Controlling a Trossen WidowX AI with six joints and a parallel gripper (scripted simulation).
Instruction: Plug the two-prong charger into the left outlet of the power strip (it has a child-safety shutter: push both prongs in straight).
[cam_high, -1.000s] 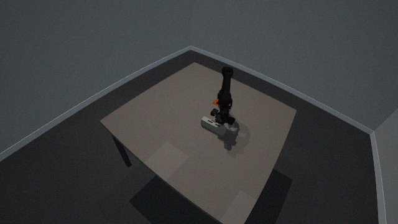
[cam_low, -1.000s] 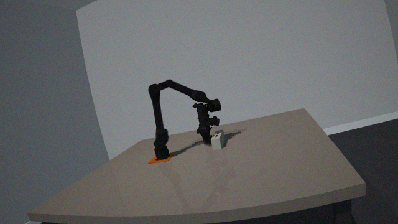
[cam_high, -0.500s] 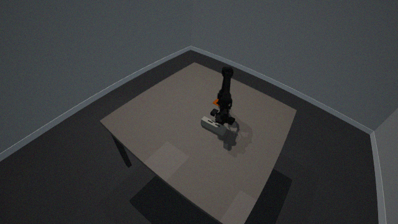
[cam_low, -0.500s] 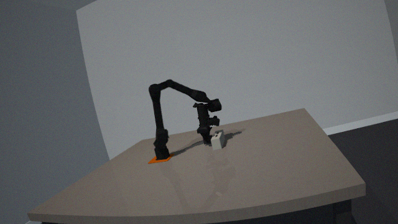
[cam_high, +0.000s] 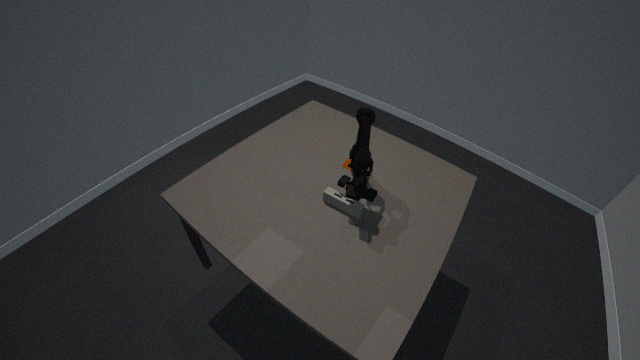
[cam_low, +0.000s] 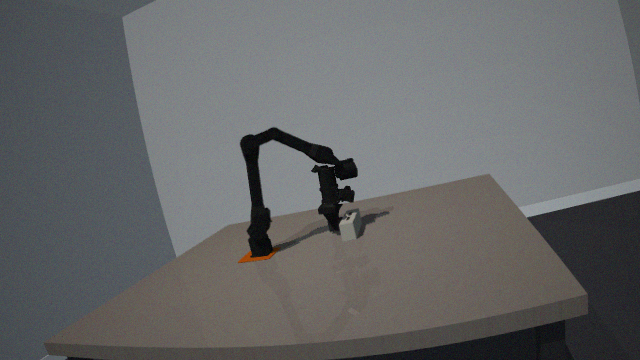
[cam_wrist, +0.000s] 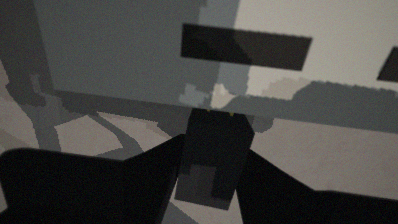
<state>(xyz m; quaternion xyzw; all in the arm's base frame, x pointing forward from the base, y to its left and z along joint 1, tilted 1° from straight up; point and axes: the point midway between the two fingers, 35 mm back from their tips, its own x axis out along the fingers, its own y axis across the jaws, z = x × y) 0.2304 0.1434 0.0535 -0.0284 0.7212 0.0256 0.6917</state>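
My gripper tip is now 2 cm short of the black two-prong charger and 1 cm below it.
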